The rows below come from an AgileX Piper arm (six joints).
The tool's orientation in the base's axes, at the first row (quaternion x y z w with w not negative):
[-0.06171, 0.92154, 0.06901, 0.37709]
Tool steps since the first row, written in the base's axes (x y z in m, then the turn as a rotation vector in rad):
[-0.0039, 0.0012, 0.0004, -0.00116, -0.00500, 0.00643]
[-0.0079, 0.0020, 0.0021, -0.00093, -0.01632, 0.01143]
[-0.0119, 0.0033, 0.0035, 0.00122, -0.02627, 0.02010]
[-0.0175, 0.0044, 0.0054, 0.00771, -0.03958, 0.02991]
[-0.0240, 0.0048, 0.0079, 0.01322, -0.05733, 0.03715]
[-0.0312, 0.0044, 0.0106, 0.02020, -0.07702, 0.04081]
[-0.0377, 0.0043, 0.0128, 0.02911, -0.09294, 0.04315]
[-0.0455, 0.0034, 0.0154, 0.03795, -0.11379, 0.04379]
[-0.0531, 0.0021, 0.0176, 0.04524, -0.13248, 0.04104]
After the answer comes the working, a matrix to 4 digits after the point.
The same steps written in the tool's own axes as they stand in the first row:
[0.0024, 0.0019, -0.0028, -0.00339, -0.00420, -0.00621]
[0.0040, 0.0034, -0.0066, -0.00638, -0.01496, -0.01154]
[0.0058, 0.0055, -0.0101, -0.01338, -0.02440, -0.01792]
[0.0083, 0.0077, -0.0151, -0.02406, -0.03777, -0.02270]
[0.0111, 0.0093, -0.0212, -0.03196, -0.05554, -0.02712]
[0.0144, 0.0104, -0.0281, -0.03826, -0.07576, -0.02833]
[0.0174, 0.0115, -0.0342, -0.04523, -0.09269, -0.02663]
[0.0212, 0.0121, -0.0415, -0.05066, -0.11460, -0.02464]
[0.0251, 0.0123, -0.0485, -0.05273, -0.13440, -0.02094]

The tool's axes in the first row as the columns of a matrix, in the base's axes (rounded; the answer above uses it unrounded):
[-0.7080, -0.1658, 0.6865]
[-0.0617, 0.9829, 0.1737]
[-0.7035, 0.0807, -0.7061]

